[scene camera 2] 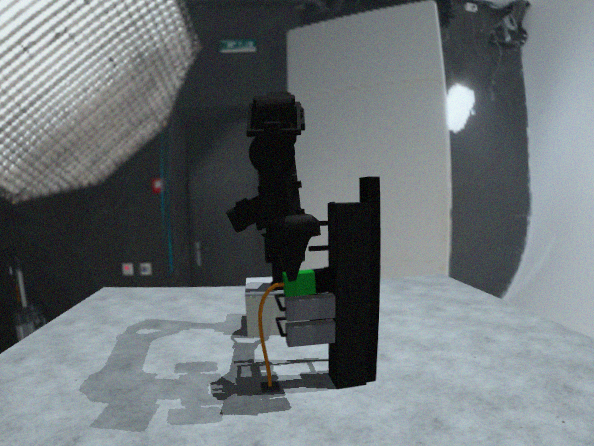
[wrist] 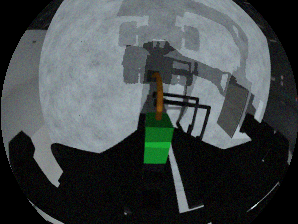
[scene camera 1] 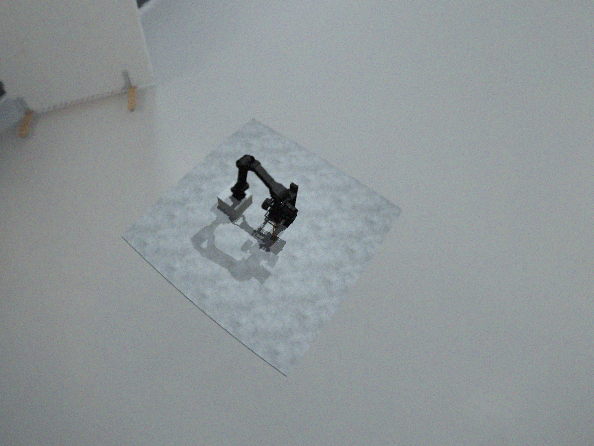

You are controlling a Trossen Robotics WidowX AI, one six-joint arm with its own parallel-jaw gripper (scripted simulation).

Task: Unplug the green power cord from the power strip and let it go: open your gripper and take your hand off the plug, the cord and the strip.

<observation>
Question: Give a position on a green plug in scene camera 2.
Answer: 316, 281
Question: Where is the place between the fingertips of the gripper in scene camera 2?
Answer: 290, 279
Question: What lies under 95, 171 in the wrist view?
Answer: The gripper.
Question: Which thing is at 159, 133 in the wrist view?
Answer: A green plug.
</observation>
